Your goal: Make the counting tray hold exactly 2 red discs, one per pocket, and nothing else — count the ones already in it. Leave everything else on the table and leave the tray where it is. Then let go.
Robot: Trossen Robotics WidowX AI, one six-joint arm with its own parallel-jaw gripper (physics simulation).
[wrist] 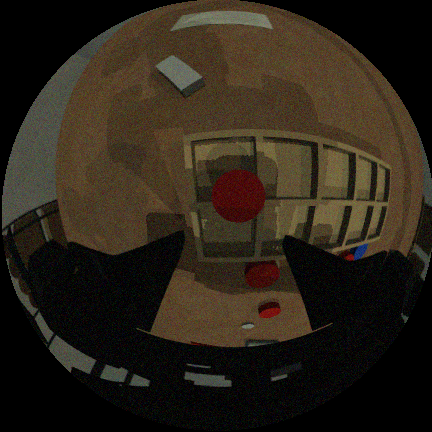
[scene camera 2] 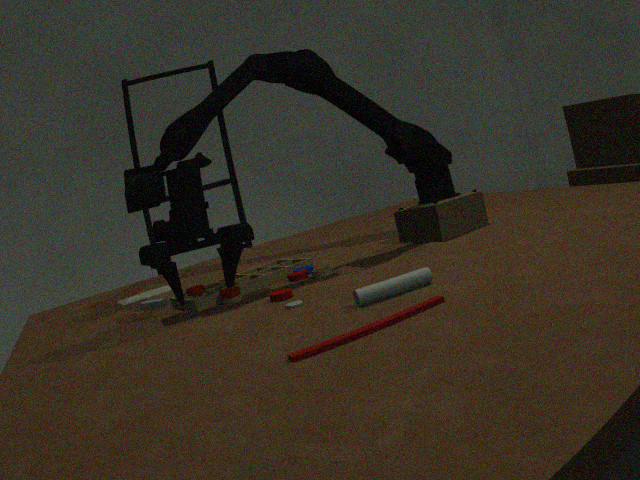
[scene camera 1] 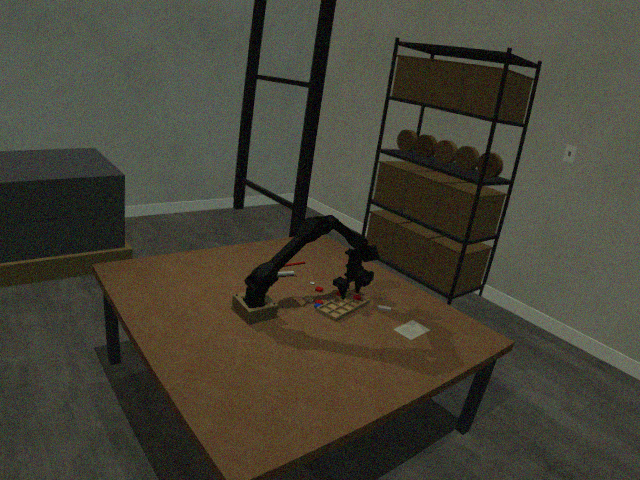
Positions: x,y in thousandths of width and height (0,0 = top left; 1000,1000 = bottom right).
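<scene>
The gripper is visible in scene camera 1 (548,618), in scene camera 2 (323,622) and in the wrist view (543,552).
</scene>
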